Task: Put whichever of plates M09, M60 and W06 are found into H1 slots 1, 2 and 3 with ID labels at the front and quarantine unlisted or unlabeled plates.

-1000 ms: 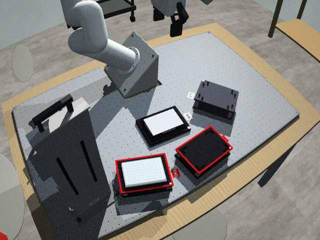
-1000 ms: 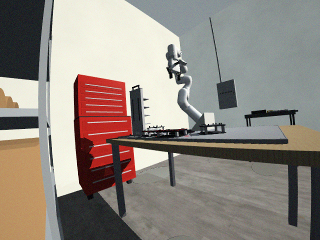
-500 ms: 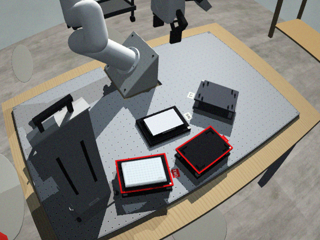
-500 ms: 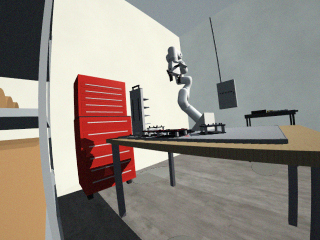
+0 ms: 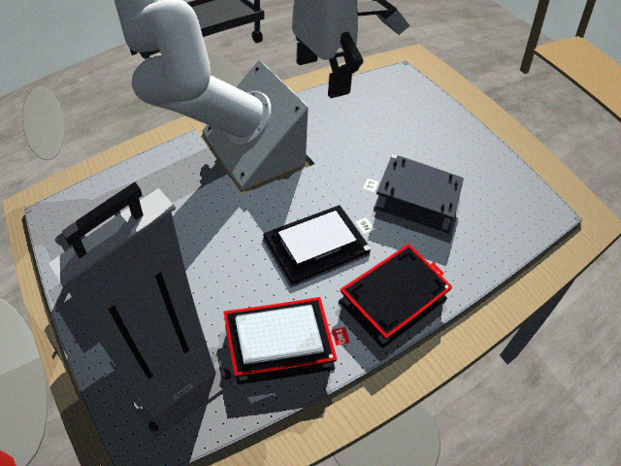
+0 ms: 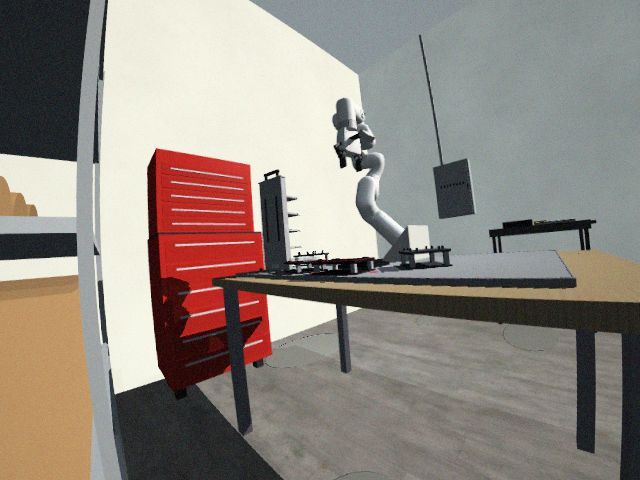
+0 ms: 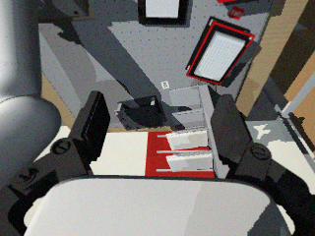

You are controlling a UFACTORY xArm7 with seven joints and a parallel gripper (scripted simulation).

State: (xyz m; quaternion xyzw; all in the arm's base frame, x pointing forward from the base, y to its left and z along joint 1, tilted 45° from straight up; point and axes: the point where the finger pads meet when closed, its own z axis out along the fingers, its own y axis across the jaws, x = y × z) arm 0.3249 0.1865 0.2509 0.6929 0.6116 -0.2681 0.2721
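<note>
Now: hand 1 cm to the right of the dark-framed plate and 38 cm above it. Also, from my hand: handle (13 cm ahead, 35 cm to the right, 5 cm above); white well plate (15 cm ahead, 16 cm to the right, 35 cm below); black nest N6 (1 cm to the left, 39 cm below).
</note>
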